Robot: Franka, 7 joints.
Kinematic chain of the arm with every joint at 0, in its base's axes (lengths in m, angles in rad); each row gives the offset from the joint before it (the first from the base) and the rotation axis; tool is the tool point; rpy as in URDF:
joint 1: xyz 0 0 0.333 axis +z
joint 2: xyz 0 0 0 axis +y
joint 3: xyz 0 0 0.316 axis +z
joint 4: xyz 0.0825 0 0 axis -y
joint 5: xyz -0.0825 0 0.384 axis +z
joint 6: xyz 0 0 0 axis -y
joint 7: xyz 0.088 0 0 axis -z
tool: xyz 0 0 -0.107 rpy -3.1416 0 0
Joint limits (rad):
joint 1: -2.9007..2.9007
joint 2: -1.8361..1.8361
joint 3: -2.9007..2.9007
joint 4: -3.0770..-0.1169
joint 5: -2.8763..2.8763
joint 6: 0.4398..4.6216
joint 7: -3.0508..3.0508
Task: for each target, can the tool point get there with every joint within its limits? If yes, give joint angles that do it. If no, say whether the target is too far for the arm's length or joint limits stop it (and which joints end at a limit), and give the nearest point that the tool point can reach.
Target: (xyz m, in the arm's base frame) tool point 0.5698 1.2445 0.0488
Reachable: no: too far | nearest point 0.3497 0.7637 0.1586 | short by 0.540 m
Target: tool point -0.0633 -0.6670 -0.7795
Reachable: no: too far | nearest point -0.0457 -0.4814 -0.3216 | short by 0.494 m
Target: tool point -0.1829 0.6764 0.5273
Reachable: yes | joints 2.0523 0.3346 -0.2591 -1.5349 0.3395 2.3846 -0.1021
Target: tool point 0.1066 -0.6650 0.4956
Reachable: yes | joints -0.6108 1.0873 -1.6359 -1.5635 -0.8675 3.9332 -0.6383
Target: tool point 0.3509 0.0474 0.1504
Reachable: yes | joints 2.3091 -0.6322 -2.0412 -2.5014 1.9857 3.4835 -1.4542
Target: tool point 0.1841 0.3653 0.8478
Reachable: yes | joints -0.7667 -0.9270 1.1005 -1.4578 1.8851 3.7086 0.1687
